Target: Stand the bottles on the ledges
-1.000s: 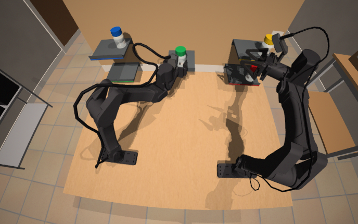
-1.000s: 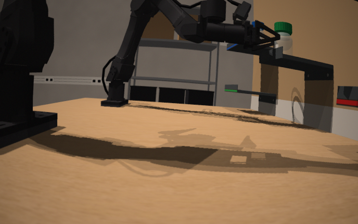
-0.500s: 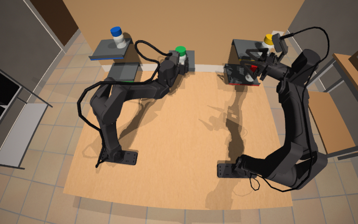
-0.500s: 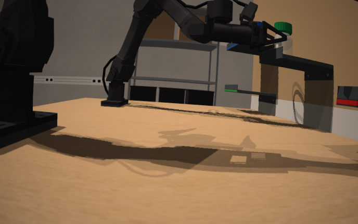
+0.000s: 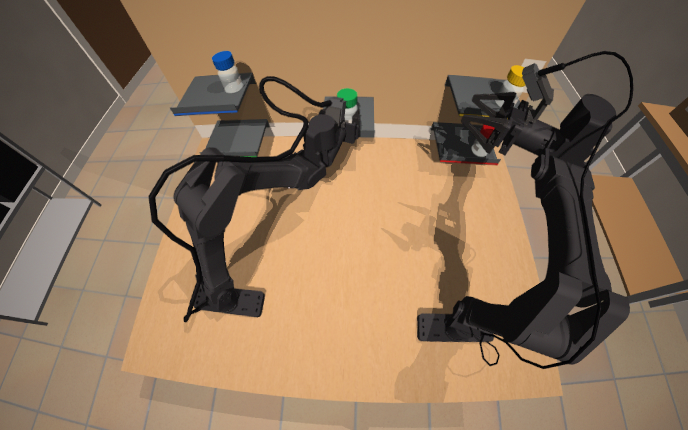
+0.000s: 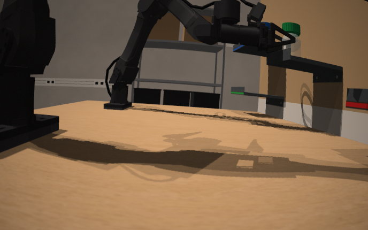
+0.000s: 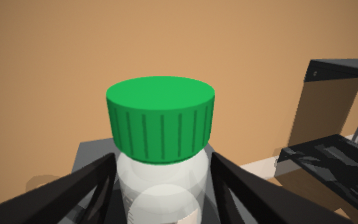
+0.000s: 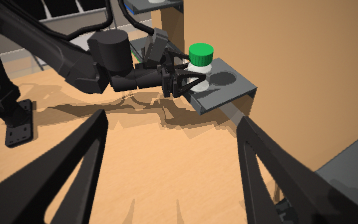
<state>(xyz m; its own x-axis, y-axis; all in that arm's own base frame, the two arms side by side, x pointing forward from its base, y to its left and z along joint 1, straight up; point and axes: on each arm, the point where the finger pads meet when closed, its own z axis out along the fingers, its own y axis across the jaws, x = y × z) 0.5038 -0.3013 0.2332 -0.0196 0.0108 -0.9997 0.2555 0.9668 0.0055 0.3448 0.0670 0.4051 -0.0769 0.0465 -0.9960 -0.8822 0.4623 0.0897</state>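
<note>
The green-capped bottle lies 10 mm below my left hand. Also, from my left hand: blue-capped bottle 30 mm ahead, 340 mm to the left, 90 mm above; then yellow-capped bottle 40 mm ahead, 440 mm to the right, 90 mm above; then red-capped bottle 40 mm ahead, 440 mm to the right, 100 mm below.
</note>
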